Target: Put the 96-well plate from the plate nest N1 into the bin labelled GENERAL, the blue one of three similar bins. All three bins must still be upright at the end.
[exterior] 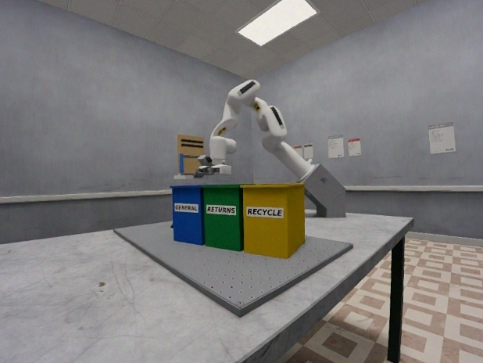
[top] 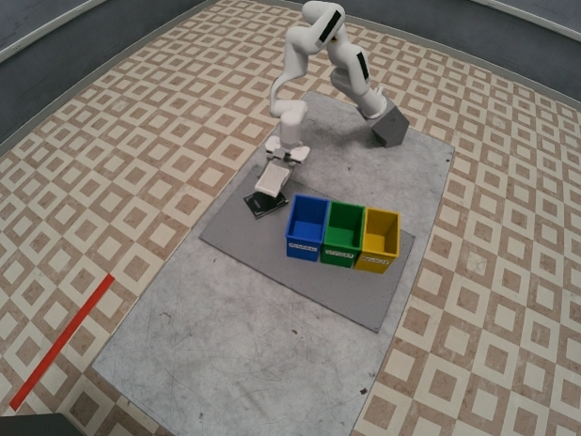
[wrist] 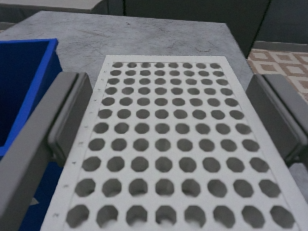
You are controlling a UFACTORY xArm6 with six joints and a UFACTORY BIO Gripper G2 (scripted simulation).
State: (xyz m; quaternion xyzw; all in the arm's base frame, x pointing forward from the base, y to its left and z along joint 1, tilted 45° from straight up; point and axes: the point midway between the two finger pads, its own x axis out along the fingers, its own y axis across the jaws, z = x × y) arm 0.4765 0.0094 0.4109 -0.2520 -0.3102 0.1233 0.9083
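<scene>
Right now my hand is 60 mm short of the blue general bin, 180 mm to the right of it and 130 mm above it. The rest, counted from my hand: white 96-well plate: 10 mm below; green returns bin: 20 mm ahead, 310 mm to the left, 130 mm below; black plate nest N1: 20 mm behind, 60 mm to the right, 220 mm below.
</scene>
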